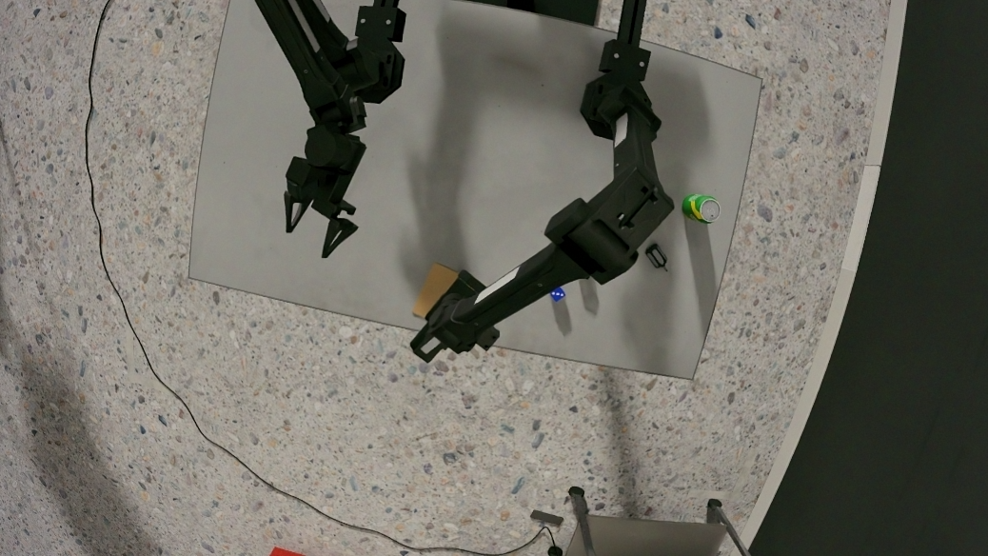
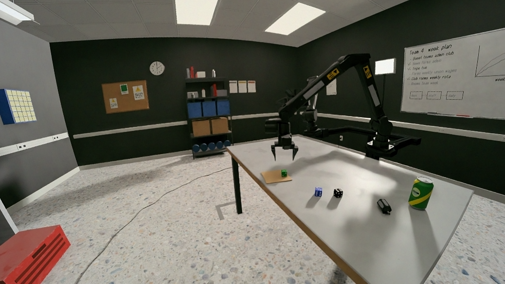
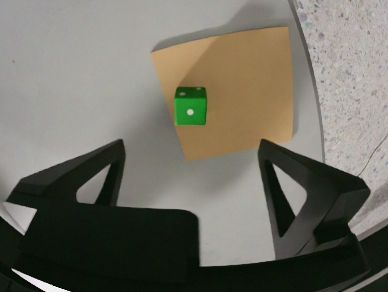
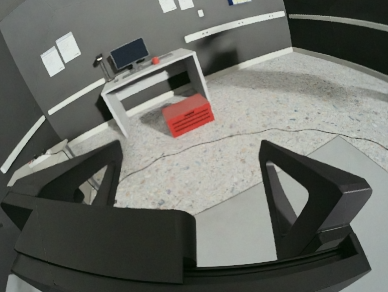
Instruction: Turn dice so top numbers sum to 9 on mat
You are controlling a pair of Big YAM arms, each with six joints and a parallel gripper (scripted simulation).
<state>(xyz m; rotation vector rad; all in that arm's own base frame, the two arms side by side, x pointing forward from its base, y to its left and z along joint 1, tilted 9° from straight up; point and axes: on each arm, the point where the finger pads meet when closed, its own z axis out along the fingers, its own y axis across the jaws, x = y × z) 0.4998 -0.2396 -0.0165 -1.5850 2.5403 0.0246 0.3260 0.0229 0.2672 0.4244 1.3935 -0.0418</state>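
My left hand is 290 mm to the right of the black die, 90 mm past it and 90 mm above it. Also, from my left hand: blue die 230 mm to the left, 90 mm below, 30 mm behind; brown square mat 100 mm below, 40 mm ahead, 30 mm to the right; green die 90 mm below.
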